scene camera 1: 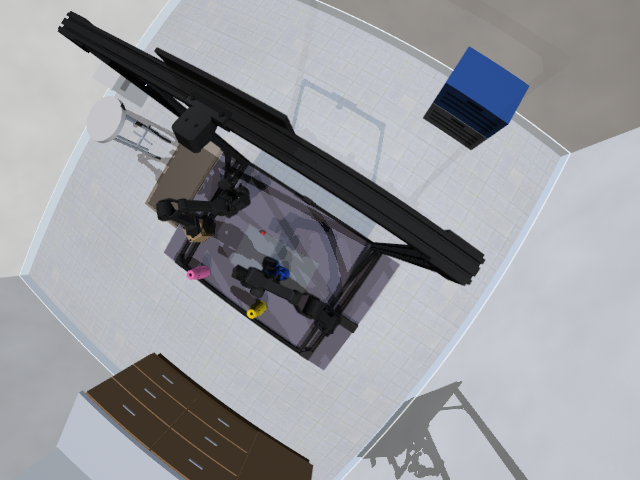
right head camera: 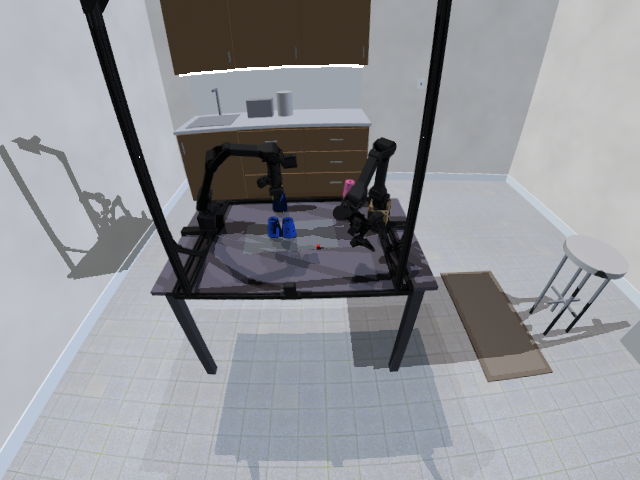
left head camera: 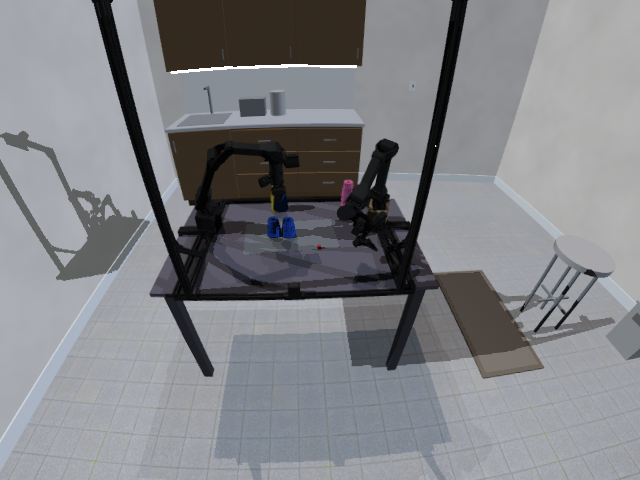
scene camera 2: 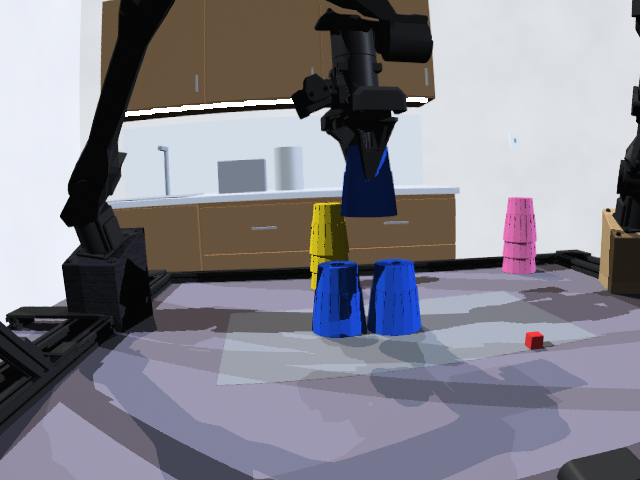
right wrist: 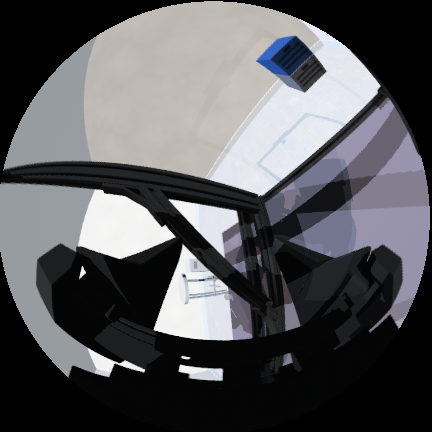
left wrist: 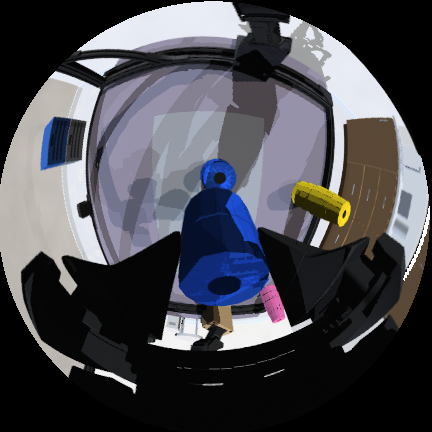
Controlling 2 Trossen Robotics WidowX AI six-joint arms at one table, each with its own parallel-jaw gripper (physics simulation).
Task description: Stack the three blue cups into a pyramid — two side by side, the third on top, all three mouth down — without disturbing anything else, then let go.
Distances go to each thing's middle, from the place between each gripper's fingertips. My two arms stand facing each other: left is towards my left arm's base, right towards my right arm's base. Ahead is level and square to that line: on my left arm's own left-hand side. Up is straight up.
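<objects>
My left hand sits 10 mm past the pale mat [scene camera 2: 274,346], and it is also 50 mm to the left of the mat and 200 mm above it.
Counted from my right hand, the mat is 38 cm to the left and 29 cm ahead, and it lies 15 cm below that hand.
</objects>
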